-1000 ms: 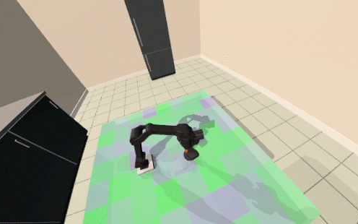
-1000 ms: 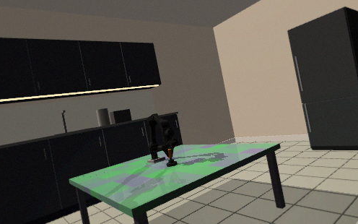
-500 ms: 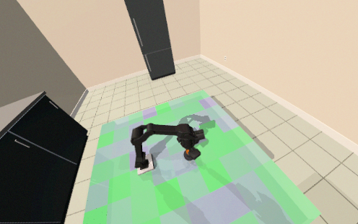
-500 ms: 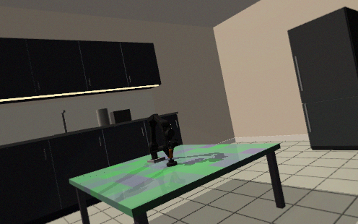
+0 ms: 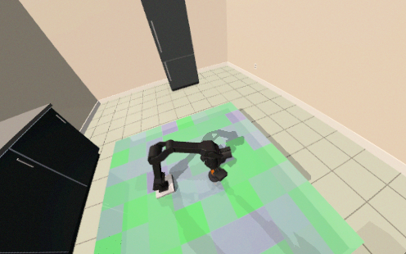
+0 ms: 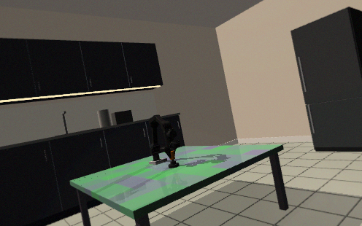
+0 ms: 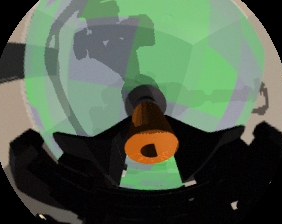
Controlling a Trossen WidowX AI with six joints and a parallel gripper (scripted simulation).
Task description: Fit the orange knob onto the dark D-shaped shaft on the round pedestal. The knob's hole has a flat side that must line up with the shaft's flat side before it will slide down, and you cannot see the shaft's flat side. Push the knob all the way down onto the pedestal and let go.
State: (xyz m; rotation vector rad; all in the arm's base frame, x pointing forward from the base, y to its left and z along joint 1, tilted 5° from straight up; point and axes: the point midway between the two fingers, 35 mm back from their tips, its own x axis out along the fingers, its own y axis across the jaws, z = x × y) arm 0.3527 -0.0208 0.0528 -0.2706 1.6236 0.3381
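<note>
My gripper tip is now 2 cm below the orange knob. From my gripper tip the other things lie so: dark round pedestal: 4 cm below.
</note>
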